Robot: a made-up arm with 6 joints. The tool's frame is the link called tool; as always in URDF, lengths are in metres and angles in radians.
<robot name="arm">
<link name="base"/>
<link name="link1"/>
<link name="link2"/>
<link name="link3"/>
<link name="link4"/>
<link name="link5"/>
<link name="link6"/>
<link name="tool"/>
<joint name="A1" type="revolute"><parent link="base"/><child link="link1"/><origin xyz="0.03 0.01 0.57" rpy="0 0 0"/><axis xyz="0 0 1"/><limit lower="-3.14" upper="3.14" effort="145" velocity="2.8"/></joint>
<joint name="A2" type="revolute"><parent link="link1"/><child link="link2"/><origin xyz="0.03 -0.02 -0.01" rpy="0 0 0"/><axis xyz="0 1 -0.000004"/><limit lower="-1.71" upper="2.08" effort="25" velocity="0.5"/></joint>
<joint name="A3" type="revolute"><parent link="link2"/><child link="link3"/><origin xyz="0.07 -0.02 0.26" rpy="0 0 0"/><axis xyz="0 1 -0.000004"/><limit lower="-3.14" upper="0.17" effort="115" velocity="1.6"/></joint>
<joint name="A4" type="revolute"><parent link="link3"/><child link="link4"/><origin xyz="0.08 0.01 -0.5" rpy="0 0 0"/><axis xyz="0 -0.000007 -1"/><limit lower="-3.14" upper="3.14" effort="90" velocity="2.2"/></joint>
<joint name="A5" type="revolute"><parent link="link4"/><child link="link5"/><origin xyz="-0.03 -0.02 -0.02" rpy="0 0 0"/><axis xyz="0 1 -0.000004"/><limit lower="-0.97" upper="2.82" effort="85" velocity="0.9"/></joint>
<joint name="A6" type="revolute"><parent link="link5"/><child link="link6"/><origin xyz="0.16 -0.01 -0.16" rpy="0 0 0"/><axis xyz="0 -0.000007 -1"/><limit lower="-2.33" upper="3.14" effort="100" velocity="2.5"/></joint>
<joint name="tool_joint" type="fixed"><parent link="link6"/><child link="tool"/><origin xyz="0 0 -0.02" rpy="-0.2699 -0.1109 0.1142"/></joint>
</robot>
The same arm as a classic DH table. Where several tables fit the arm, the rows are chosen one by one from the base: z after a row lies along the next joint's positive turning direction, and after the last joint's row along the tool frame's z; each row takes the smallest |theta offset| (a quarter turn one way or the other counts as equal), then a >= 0, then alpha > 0; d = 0 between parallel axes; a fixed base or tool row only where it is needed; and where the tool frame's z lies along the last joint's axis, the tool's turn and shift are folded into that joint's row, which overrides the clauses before.
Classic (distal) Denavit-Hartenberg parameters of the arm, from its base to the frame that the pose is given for. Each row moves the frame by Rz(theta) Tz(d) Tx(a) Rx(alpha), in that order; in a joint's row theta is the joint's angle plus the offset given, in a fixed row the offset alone. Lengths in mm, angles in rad.
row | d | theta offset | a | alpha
base (fixed) | 0 | 0.3218 | 31.6 | 0
A1 | 560 | -0.3218 | 30 | -1.5708
A2 | 0 | -1.3078 | 269.3 | 0
A3 | -30 | 1.3078 | 80 | -1.5708
A4 | 520 | 0 | -30 | 1.5708
A5 | -30 | 0 | 160 | -1.5708
A6 | 180 | -0.4947 | 0 | 2.8503
tool (fixed) | 0 | -0.3956 | 0 | 0
Joint limits (rad, base to tool): -3.14..3.14 -1.71..2.08 -3.14..0.17 -3.14..3.14 -0.97..2.82 -2.33..3.14

